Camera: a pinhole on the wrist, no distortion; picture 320 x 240 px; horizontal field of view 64.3 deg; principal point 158.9 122.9 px. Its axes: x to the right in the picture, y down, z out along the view. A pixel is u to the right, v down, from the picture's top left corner.
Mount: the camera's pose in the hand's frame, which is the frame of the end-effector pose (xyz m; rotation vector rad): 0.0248 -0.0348 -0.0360 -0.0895 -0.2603 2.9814
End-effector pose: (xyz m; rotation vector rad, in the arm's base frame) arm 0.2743 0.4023 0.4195 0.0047 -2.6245 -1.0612
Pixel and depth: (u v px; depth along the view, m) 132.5 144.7 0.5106
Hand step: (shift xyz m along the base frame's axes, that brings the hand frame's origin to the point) -0.1827 0.1842 -0.4188
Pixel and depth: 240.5 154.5 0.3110
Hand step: 0.0109 0.1076 -0.2781
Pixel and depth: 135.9 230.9 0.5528
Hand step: -0.1750 0.0536 -0.5640
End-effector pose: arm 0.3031 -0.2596 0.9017 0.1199 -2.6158 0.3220
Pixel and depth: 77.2 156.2 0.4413
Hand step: -0.2665 -0.2820 -0.2351
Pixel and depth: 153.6 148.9 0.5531
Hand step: -0.1966 -0.3023 -0.3905
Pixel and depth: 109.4 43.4 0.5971
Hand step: -0.3870 -0.1217 -0.4458
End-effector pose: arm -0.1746 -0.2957 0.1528 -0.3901 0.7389 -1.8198
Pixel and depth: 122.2 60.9 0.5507
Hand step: 0.2761 -0.2337 0.3999
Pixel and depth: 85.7 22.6 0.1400
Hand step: 0.0360 -0.0892 0.0870
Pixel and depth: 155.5 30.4 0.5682
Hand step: 0.3710 -0.2019 0.3740
